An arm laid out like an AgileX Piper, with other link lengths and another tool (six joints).
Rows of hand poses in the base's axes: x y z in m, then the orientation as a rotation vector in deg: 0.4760 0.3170 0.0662 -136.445 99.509 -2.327; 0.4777 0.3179 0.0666 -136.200 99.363 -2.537; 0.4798 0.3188 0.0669 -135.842 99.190 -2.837; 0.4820 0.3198 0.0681 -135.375 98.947 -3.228; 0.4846 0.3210 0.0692 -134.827 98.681 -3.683; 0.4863 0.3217 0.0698 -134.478 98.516 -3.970; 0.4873 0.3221 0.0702 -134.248 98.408 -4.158; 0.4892 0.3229 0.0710 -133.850 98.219 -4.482; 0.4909 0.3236 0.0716 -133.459 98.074 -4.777; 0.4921 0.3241 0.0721 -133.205 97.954 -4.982; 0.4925 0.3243 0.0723 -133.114 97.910 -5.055; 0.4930 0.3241 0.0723 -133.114 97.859 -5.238
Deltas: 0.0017 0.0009 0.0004 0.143 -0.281 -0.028; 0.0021 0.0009 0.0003 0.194 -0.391 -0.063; 0.0022 0.0010 0.0012 0.260 -0.517 -0.073; 0.0026 0.0012 0.0011 0.296 -0.598 -0.096; 0.0017 0.0007 0.0006 0.187 -0.378 -0.064; 0.0010 0.0004 0.0004 0.123 -0.248 -0.043; 0.0019 0.0008 0.0008 0.213 -0.430 -0.073; 0.0017 0.0007 0.0006 0.201 -0.394 -0.093; 0.0012 0.0005 0.0005 0.135 -0.274 -0.047; 0.0004 0.0002 0.0002 0.049 -0.098 -0.016; 0.0005 -0.0002 0.0000 -0.057 -0.118 0.013
